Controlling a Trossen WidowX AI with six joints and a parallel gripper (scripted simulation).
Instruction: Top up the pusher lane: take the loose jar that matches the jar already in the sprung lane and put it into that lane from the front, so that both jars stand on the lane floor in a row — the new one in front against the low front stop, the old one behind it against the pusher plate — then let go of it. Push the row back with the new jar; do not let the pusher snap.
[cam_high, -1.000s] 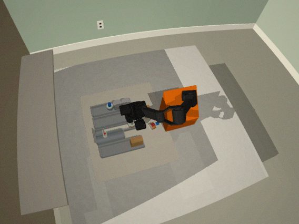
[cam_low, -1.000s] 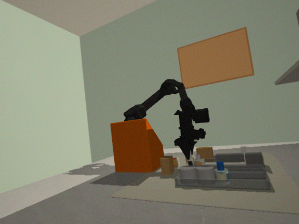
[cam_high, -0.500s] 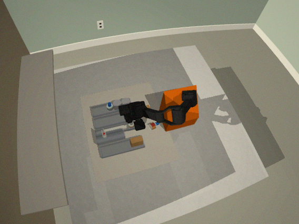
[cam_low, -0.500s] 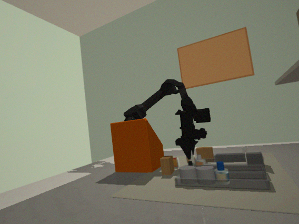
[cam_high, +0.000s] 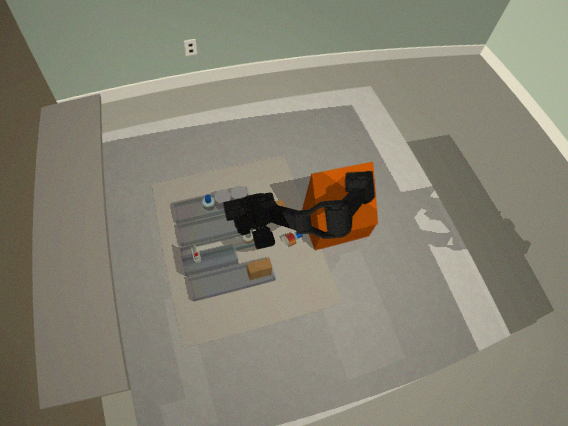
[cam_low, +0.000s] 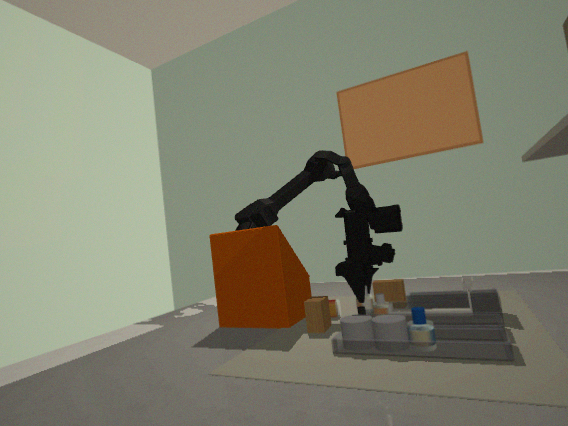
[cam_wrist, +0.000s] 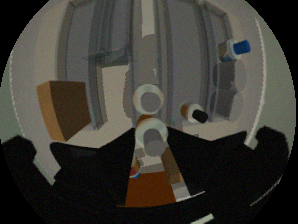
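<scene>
Right now the cardboard box is 20 mm ahead of my gripper tip, 130 mm to the left of it and 10 mm below it. The rest, counted from my gripper tip: grey lane rack 160 mm ahead, 40 mm to the left, 30 mm below; then white pusher rod 140 mm ahead, 40 mm to the left; then jar 120 mm behind, 30 mm to the left, 30 mm below.
</scene>
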